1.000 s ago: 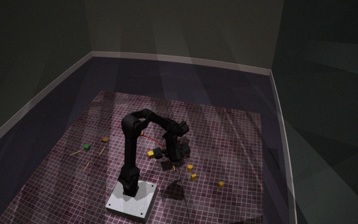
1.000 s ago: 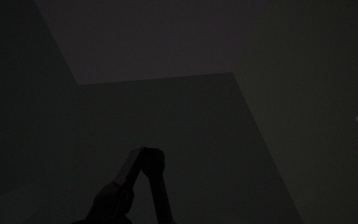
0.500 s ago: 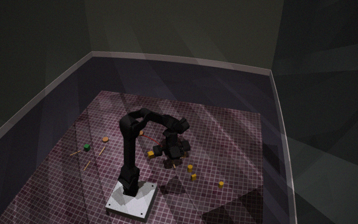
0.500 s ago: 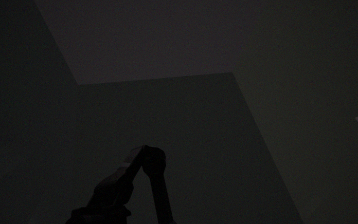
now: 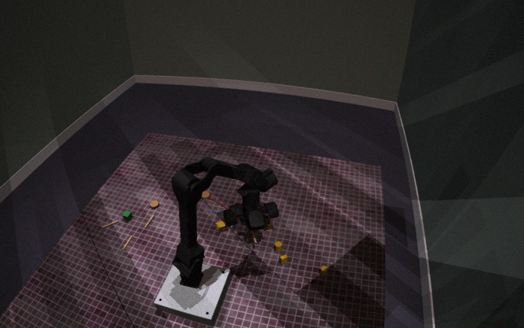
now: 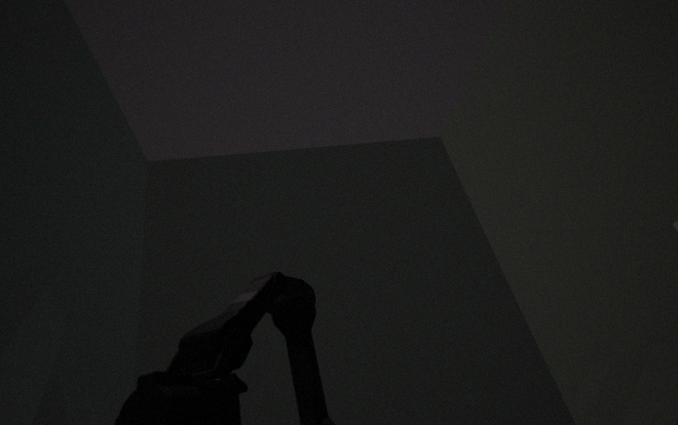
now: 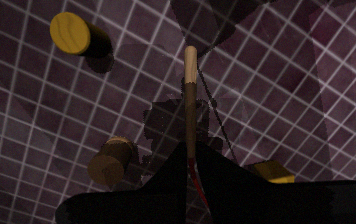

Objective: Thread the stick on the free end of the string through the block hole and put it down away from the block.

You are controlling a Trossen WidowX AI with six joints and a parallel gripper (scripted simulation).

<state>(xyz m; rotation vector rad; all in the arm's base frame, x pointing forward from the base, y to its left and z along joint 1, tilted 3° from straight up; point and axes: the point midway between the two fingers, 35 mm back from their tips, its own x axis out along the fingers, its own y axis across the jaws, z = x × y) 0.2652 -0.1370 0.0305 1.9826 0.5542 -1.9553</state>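
My gripper tip is 60 mm short of the wooden cylinder, 50 mm to the left of it and 30 mm above it. Round my gripper tip: round wooden button: 250 mm to the left, 170 mm ahead, 50 mm below; thin wooden stick: 10 mm to the right, 10 mm behind; yellow wooden block: 120 mm to the left, 40 mm below, 10 mm ahead.
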